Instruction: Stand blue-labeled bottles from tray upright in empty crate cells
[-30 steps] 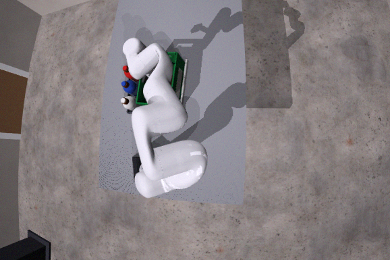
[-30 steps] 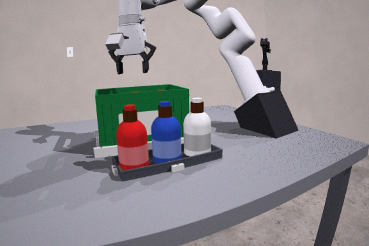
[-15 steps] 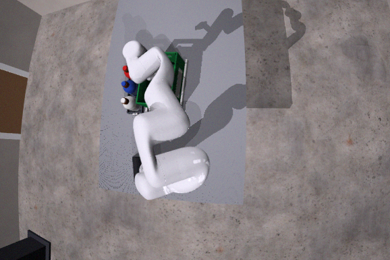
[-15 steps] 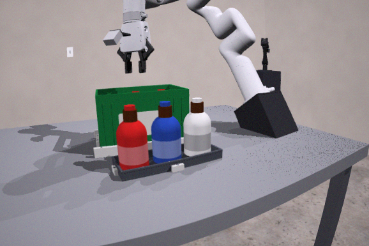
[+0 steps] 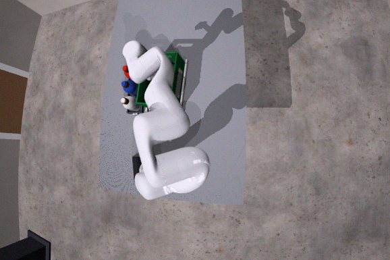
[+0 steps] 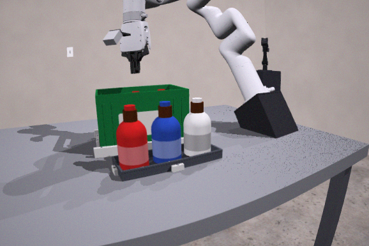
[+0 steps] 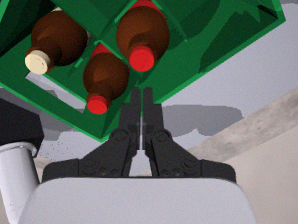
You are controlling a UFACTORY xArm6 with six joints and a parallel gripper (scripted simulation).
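Right now my hand is 40 mm past the blue-labeled bottle, 240 mm to the right of it and 160 mm above it. Round my hand: red bottle (50 mm ahead, 250 mm to the left, 160 mm below); then white bottle (130 mm behind, 220 mm to the left, 160 mm below); then green crate (40 mm to the left, 160 mm below).
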